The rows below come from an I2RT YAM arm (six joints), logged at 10 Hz.
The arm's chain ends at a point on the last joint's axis. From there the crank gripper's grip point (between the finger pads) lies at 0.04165 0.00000 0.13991 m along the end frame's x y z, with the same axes.
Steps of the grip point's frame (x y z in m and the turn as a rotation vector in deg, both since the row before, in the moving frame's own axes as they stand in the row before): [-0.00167, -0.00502, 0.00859, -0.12, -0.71, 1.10]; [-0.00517, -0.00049, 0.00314, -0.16, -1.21, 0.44]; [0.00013, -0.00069, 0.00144, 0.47, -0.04, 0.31]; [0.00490, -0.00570, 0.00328, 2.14, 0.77, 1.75]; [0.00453, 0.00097, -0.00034, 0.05, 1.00, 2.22]
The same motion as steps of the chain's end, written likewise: [0.00008, -0.00610, 0.00809, -0.12, -0.71, 1.10]; [-0.00220, -0.00119, 0.00229, -0.16, -1.21, 0.44]; [0.00023, 0.00023, 0.00141, 0.47, -0.04, 0.31]; [0.00296, -0.00179, 0.00393, 2.14, 0.77, 1.75]; [0.00212, -0.00057, 0.00041, 0.05, 1.00, 2.22]
